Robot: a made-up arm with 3 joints. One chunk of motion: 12 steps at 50 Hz.
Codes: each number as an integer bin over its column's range. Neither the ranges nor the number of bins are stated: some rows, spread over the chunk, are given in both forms.
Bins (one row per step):
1: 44 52 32 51 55 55
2: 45 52 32 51 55 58
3: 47 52 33 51 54 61
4: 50 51 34 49 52 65
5: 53 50 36 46 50 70
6: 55 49 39 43 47 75
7: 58 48 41 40 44 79
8: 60 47 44 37 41 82
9: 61 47 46 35 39 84
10: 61 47 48 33 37 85
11: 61 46 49 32 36 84
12: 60 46 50 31 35 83
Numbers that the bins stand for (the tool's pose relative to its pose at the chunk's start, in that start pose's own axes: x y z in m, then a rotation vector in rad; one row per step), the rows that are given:
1: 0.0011 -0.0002 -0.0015 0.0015 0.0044 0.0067
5: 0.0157 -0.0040 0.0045 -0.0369 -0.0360 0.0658
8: 0.0270 -0.0098 0.0167 -0.1060 -0.1087 0.1130
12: 0.0270 -0.0117 0.0258 -0.1520 -0.1572 0.1170
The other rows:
2: 0.0027 -0.0002 -0.0015 0.0015 0.0044 0.0185
3: 0.0060 -0.0002 0.0000 0.0015 -0.0036 0.0303
4: 0.0108 -0.0021 0.0015 -0.0138 -0.0198 0.0461
6: 0.0189 -0.0060 0.0091 -0.0599 -0.0602 0.0855
7: 0.0237 -0.0079 0.0121 -0.0829 -0.0844 0.1012
9: 0.0286 -0.0098 0.0197 -0.1213 -0.1248 0.1209
10: 0.0286 -0.0098 0.0227 -0.1367 -0.1410 0.1248
11: 0.0286 -0.0117 0.0242 -0.1443 -0.1491 0.1209

